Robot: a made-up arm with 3 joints. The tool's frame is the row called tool. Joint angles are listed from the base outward.
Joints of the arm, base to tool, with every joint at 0 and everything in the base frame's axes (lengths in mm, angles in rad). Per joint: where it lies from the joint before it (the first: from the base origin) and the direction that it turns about. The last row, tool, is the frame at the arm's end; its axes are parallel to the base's.
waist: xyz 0 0 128 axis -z
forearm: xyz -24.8 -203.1 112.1 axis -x
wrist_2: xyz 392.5 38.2 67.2 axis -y
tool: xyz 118.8 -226.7 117
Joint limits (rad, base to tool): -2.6..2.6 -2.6..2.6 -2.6..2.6
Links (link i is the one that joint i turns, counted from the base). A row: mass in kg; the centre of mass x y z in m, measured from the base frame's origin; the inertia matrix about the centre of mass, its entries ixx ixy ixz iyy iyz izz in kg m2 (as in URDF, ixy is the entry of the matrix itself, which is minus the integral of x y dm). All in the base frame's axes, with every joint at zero. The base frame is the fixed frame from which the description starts. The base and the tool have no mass.
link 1: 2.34; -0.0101 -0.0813 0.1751; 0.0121 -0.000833 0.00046 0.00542 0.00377 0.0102
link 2: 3; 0.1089 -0.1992 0.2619; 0.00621 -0.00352 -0.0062 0.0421 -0.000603 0.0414
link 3: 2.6; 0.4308 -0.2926 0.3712; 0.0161 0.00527 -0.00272 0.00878 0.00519 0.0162
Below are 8 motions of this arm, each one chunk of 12 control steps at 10 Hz.
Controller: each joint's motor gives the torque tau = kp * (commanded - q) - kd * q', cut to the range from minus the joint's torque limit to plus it. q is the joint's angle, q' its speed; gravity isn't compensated. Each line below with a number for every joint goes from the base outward.
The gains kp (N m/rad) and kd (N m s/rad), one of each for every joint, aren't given. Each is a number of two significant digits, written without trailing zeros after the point. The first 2 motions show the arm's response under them.
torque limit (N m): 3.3 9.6 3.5
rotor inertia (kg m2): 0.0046 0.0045 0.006
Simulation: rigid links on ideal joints. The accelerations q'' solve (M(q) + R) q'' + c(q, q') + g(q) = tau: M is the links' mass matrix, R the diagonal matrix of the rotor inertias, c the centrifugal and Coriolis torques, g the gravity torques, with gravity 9.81 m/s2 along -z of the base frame. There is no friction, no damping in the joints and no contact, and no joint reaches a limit. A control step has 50 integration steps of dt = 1/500 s. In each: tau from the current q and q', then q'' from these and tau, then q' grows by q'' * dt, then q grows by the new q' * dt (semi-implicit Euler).
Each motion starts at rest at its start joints. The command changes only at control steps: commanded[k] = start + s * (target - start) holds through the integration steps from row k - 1 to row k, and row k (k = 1, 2, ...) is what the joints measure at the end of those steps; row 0 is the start. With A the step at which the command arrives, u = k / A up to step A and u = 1 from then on. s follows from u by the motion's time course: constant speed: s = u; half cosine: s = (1 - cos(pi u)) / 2; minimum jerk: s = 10 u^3 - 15 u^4 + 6 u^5; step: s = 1 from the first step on.
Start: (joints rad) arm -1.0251 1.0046 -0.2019
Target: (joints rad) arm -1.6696 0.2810 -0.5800
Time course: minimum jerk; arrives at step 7
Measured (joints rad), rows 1 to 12:
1: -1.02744 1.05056 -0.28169
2: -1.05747 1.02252 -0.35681
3: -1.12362 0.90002 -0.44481
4: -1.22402 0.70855 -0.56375
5: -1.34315 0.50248 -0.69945
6: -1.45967 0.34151 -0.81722
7: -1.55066 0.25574 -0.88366
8: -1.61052 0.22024 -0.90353
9: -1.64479 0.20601 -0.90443
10: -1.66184 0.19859 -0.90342
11: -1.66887 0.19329 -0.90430
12: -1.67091 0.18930 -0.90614
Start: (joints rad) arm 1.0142 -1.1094 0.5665
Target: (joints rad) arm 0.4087 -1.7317 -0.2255
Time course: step
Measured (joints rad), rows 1 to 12:
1: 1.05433 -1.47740 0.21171
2: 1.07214 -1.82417 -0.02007
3: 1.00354 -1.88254 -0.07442
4: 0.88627 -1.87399 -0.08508
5: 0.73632 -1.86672 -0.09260
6: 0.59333 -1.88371 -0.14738
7: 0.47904 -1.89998 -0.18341
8: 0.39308 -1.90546 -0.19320
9: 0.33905 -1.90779 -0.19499
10: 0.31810 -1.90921 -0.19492
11: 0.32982 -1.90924 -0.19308
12: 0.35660 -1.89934 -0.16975
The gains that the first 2 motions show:
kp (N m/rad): 63 18 6.8
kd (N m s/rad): 13 2.2 0.87
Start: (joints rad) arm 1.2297 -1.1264 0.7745
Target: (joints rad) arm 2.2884 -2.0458 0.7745
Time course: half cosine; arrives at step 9
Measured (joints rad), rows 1 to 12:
1: 1.23807 -1.25542 0.76532
2: 1.26831 -1.42037 0.74892
3: 1.32589 -1.55241 0.73712
4: 1.41876 -1.67934 0.72856
5: 1.55065 -1.81309 0.72491
6: 1.71577 -1.93978 0.73169
7: 1.89160 -2.03930 0.75161
8: 2.04846 -2.10626 0.77543
9: 2.16618 -2.14156 0.79446
10: 2.24173 -2.15460 0.80355
11: 2.27748 -2.15949 0.80514
12: 2.28954 -2.16962 0.79567

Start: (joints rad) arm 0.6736 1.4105 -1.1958
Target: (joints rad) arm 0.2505 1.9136 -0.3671
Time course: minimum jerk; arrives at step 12
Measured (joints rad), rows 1 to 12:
1: 0.67373 1.44468 -1.21984
2: 0.67115 1.46939 -1.21774
3: 0.66162 1.49897 -1.18895
4: 0.64098 1.54500 -1.12744
5: 0.60679 1.61228 -1.02893
6: 0.55876 1.69943 -0.89638
7: 0.49949 1.80019 -0.74004
8: 0.43499 1.90449 -0.57635
9: 0.37297 1.99965 -0.42612
10: 0.32113 2.07407 -0.30874
11: 0.28448 2.12147 -0.23530
12: 0.26338 2.14381 -0.20332

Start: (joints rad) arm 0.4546 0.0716 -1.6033
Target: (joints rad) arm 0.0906 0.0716 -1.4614
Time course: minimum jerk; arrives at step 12
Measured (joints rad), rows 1 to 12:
1: 0.45052 0.01556 -1.69295
2: 0.44922 -0.02967 -1.77086
3: 0.44282 -0.04563 -1.78917
4: 0.42453 -0.04939 -1.78095
5: 0.39336 -0.05001 -1.76468
6: 0.35120 -0.05011 -1.74552
7: 0.30162 -0.05013 -1.72516
8: 0.24937 -0.05006 -1.70545
9: 0.19966 -0.04992 -1.68852
10: 0.15734 -0.04975 -1.67613
11: 0.12583 -0.04962 -1.66910
12: 0.10603 -0.04963 -1.66708

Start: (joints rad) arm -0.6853 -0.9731 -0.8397
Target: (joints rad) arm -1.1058 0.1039 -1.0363
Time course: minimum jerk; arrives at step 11
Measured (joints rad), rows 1 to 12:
1: -0.68034 -1.04805 -0.90412
2: -0.68647 -1.07727 -0.97917
3: -0.70538 -1.03116 -1.01708
4: -0.73469 -0.92831 -1.04743
5: -0.77579 -0.78489 -1.08868
6: -0.82882 -0.61769 -1.14227
7: -0.89067 -0.44594 -1.19922
8: -0.95415 -0.28955 -1.24799
9: -1.01122 -0.16557 -1.28083
10: -1.05550 -0.08406 -1.29789
11: -1.08429 -0.04281 -1.30569
12: -1.09952 -0.02589 -1.31207

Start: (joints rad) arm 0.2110 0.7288 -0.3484
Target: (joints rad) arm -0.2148 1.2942 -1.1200
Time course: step
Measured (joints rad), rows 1 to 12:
1: 0.20768 1.06109 -0.84353
2: 0.13165 1.19915 -1.14333
3: 0.03075 1.25834 -1.23290
4: -0.07063 1.30204 -1.21332
5: -0.14352 1.33851 -1.16758
6: -0.18715 1.35953 -1.14323
7: -0.20864 1.36623 -1.14199
8: -0.21660 1.36420 -1.15318
9: -0.21789 1.35892 -1.16701
10: -0.21680 1.35376 -1.17816
11: -0.21546 1.35008 -1.18514
12: -0.21460 1.34799 -1.18857

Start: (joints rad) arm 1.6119 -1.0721 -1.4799
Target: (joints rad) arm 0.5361 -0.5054 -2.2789
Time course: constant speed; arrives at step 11
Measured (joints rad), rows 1 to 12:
1: 1.59771 -1.08449 -1.55503
2: 1.54794 -1.06738 -1.65557
3: 1.46909 -1.02933 -1.73557
4: 1.37560 -0.98442 -1.80591
5: 1.27706 -0.93695 -1.87390
6: 1.17768 -0.88810 -1.94103
7: 1.07879 -0.83855 -2.00712
8: 0.98051 -0.78880 -2.07185
9: 0.88265 -0.73915 -2.13506
10: 0.78501 -0.68971 -2.19674
11: 0.68745 -0.64050 -2.25699
12: 0.61544 -0.62333 -2.27223

